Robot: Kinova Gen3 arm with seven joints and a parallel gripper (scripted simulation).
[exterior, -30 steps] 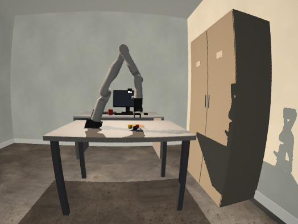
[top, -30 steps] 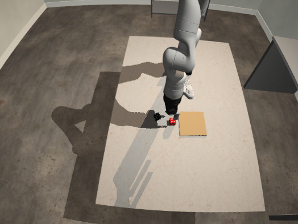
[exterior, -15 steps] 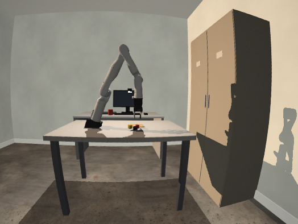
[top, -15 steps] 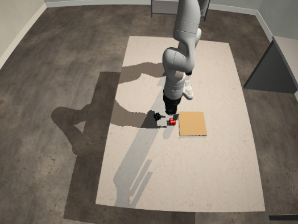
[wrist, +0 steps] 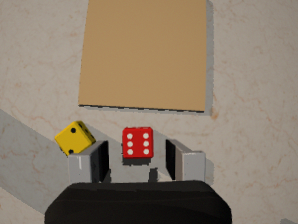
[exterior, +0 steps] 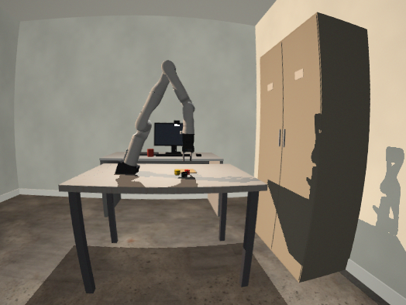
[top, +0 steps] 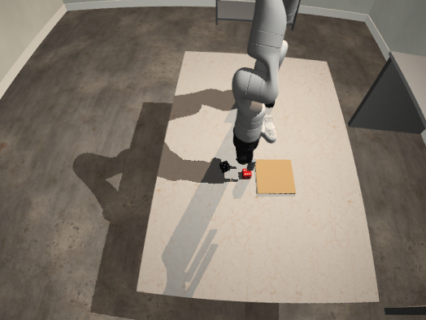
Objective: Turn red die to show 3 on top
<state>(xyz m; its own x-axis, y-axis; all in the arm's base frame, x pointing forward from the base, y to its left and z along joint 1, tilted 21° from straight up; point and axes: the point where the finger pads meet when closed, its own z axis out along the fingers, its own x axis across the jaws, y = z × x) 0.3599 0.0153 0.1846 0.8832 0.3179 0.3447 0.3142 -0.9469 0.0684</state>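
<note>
Now: hand 90 mm above the red die. The rest, counted from my hand: tan mat: 30 mm behind, 100 mm to the left, 110 mm below; then black die: 10 mm behind, 80 mm to the right, 90 mm below; then yellow die: 60 mm behind, 20 mm to the right, 90 mm below.
</note>
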